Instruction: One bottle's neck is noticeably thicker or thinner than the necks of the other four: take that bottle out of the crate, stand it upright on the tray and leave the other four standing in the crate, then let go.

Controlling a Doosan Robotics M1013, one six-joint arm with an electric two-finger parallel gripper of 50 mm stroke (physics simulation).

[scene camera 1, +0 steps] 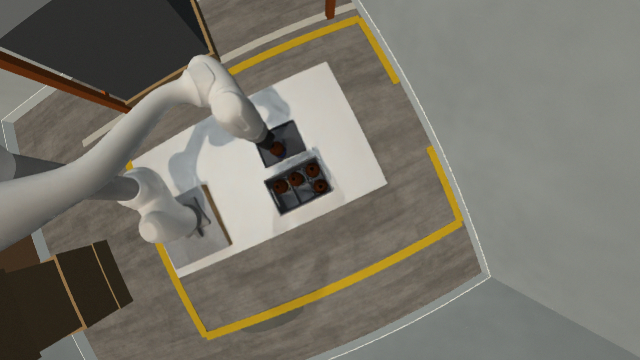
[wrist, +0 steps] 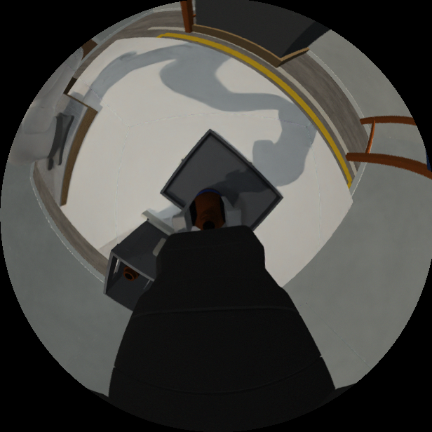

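Where they show: arm's base, link origin: [scene camera 1: 191,217].
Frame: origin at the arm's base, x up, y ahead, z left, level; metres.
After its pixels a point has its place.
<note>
A brown bottle [scene camera 1: 276,148] {x 0.085, y 0.644, z 0.017 m} [wrist: 207,206] with a blue part low on it is on the dark tray [scene camera 1: 292,131] {x -0.046, y 0.761, z 0.091 m} [wrist: 215,155], near the edge facing the crate. Its mouth shows in the wrist view; whether it stands fully upright is hard to tell. My gripper [scene camera 1: 272,144] {x 0.110, y 0.624, z 0.056 m} [wrist: 207,206] is open, with a pale finger on either side of this bottle and no grip on it. The dark crate [scene camera 1: 273,199] {x 0.121, y 0.506, z -0.186 m} [wrist: 142,242] holds four brown bottles [scene camera 1: 280,187] {x 0.100, y 0.560, z -0.156 m} [scene camera 1: 296,179] {x 0.110, y 0.646, z -0.167 m} [scene camera 1: 312,170] {x 0.111, y 0.732, z -0.174 m} [scene camera 1: 320,186] {x 0.111, y 0.722, z -0.257 m}, standing in separate compartments. One crate bottle [wrist: 131,273] shows in the wrist view; my gripper's body hides part of the crate.
The crate stands close beside the tray on the white table [scene camera 1: 350,150] {x -0.052, y 0.978, z -0.183 m} [wrist: 145,165]. A second white arm [scene camera 1: 160,220] {x 0.250, y 0.067, z 0.001 m} [wrist: 37,130] is at the table's other end, over a grey board with a wooden edge [scene camera 1: 217,215] {x -0.031, y 0.128, z -0.071 m} [wrist: 80,150]. A dark panel [scene camera 1: 115,45] [wrist: 250,25] stands beyond the table.
</note>
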